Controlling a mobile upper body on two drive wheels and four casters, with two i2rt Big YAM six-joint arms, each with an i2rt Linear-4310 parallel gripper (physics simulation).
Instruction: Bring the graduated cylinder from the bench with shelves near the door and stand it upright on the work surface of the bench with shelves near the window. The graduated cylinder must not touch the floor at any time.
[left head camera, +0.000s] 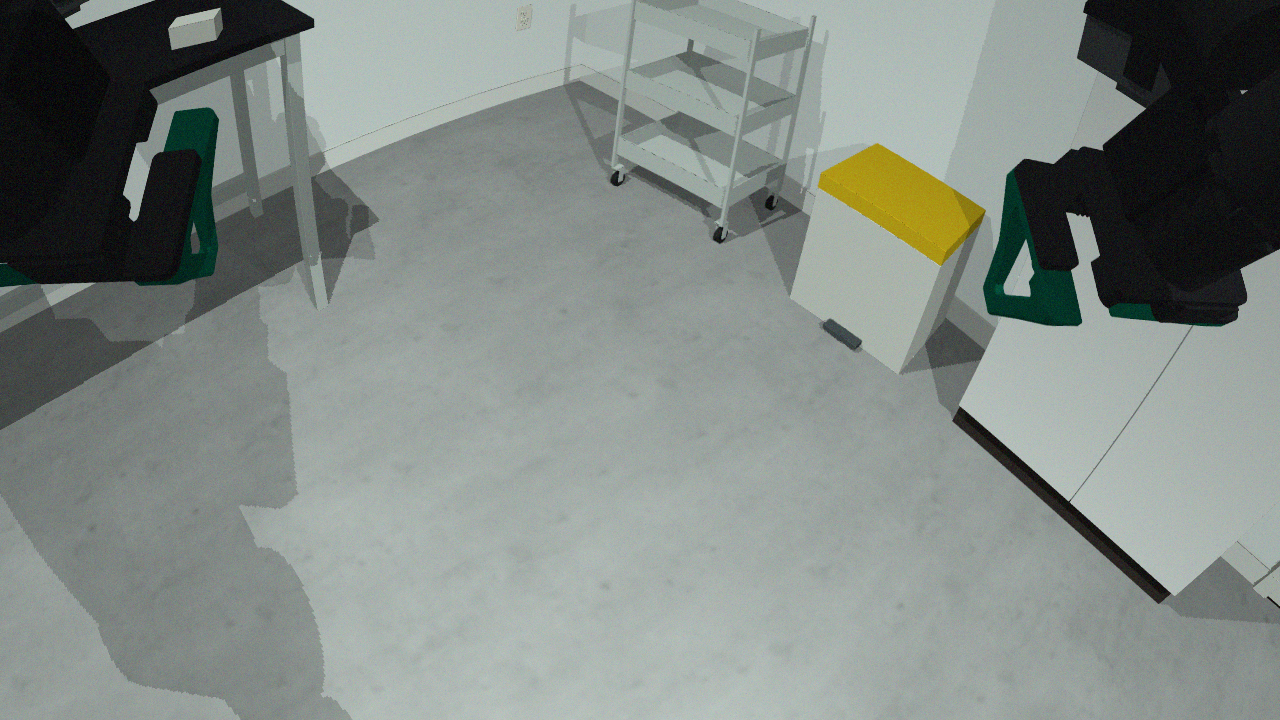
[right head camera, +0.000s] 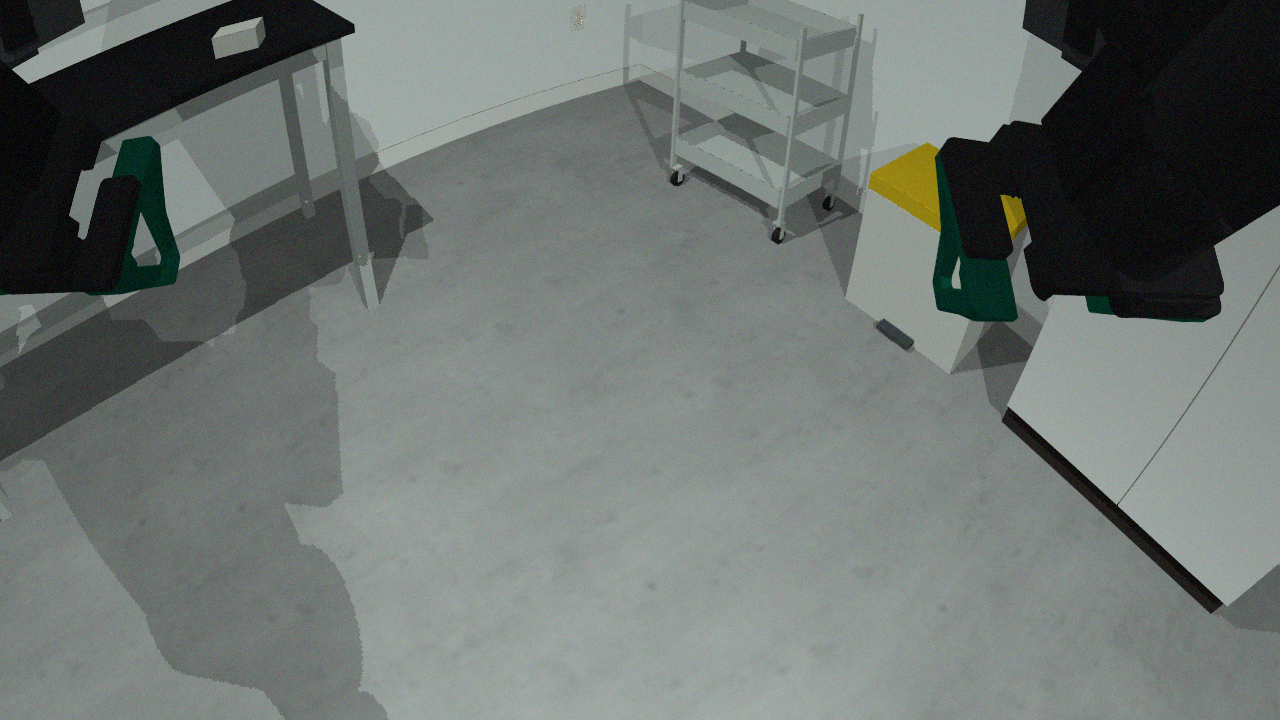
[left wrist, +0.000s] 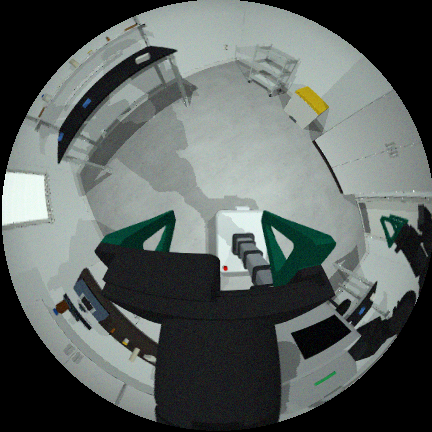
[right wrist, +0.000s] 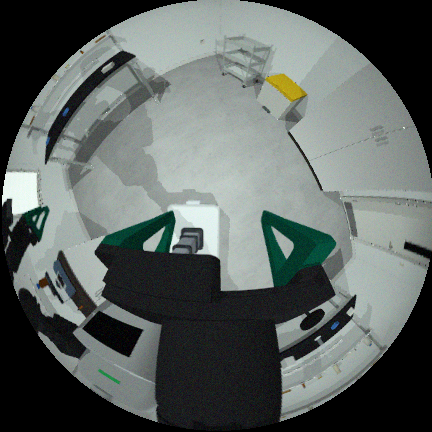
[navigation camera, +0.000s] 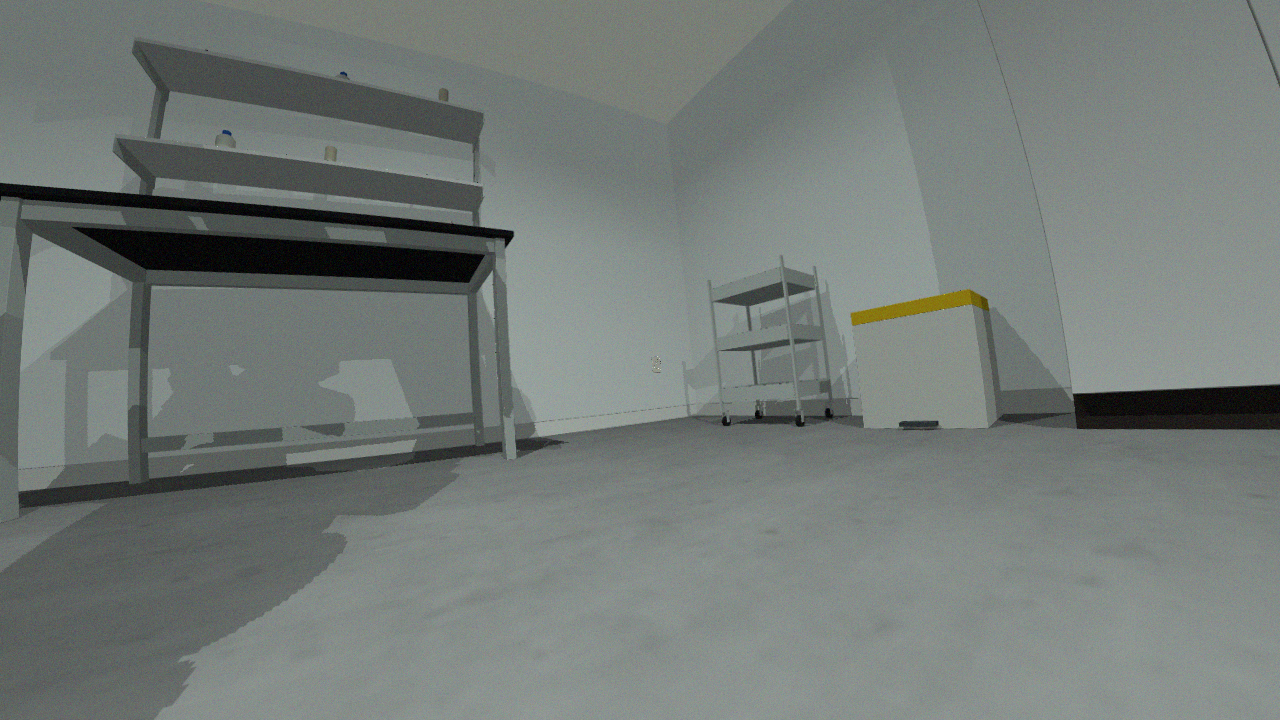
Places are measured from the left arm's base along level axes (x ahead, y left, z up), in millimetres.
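Where they show: left gripper, fingertip midpoint: (left head camera: 132, 264) (right head camera: 109, 274) (left wrist: 217, 214) (right wrist: 44, 207); right gripper, fingertip midpoint: (left head camera: 1053, 302) (right head camera: 1018, 297) (left wrist: 385, 216) (right wrist: 217, 214).
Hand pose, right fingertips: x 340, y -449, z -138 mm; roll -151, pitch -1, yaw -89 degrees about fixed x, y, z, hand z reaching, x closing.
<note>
Each offset is from my right fingertips to the centre of the thing. "spot": to the spot under its first point. Level surfaces: height alone.
My left gripper (left head camera: 86, 280) (right head camera: 53, 291) (left wrist: 217, 214) and right gripper (left head camera: 1093, 317) (right head camera: 1054, 308) (right wrist: 218, 214) are open and empty, high above the floor. A black-topped bench with shelves (left head camera: 259, 17) (right head camera: 299, 22) (left wrist: 115, 75) (right wrist: 85, 92) (navigation camera: 313, 217) stands at the left; a bright window-like panel (left wrist: 25, 197) (right wrist: 21, 192) shows near it. Another black-topped bench with shelves {dz -358 mm} (right wrist: 300, 348) shows at the lower right of the right wrist view. A small pale object {dx -1351, dy -1107, dz -198 mm} (right wrist: 319, 341) stands on it, too small to name. I cannot identify the graduated cylinder.
A three-tier cart {spot: dx +1756, dy -382, dz -816 mm} (left head camera: 751, 116) (navigation camera: 786, 358) stands at the back. Beside it is a white bin with a yellow lid {dx +1419, dy -765, dz -1047 mm} (left head camera: 899, 201) (navigation camera: 921, 307). A white cabinet {spot: dx +672, dy -1069, dz -867 mm} (left head camera: 1092, 402) (right head camera: 1154, 385) stands at the right. A pale box {dx +1401, dy +1107, dz -329 mm} (left head camera: 195, 29) (right head camera: 238, 38) lies on the left bench.
</note>
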